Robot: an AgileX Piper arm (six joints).
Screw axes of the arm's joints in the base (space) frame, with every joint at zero. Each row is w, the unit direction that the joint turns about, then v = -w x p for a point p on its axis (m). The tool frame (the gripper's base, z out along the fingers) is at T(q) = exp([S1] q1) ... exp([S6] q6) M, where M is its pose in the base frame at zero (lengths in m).
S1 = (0, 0, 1, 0.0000, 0.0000, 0.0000)
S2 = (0, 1, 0, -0.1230, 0.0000, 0.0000)
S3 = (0, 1, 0, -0.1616, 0.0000, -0.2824)
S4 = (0.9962, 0, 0.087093, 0.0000, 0.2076, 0.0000)
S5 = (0, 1, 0, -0.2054, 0.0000, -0.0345)
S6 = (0.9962, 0, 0.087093, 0.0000, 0.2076, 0.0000)
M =
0.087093 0 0.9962 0.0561
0 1 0 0.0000
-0.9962 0 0.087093 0.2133
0 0 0 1
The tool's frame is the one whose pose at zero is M.
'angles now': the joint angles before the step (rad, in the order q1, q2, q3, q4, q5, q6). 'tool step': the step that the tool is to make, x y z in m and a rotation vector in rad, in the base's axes. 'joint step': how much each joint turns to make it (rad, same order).
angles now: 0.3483, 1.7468, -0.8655, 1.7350, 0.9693, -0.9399
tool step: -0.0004, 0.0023, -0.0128, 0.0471, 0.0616, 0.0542
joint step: -0.0060, 0.0567, 0.0001, 0.0002, 0.0900, 0.0000
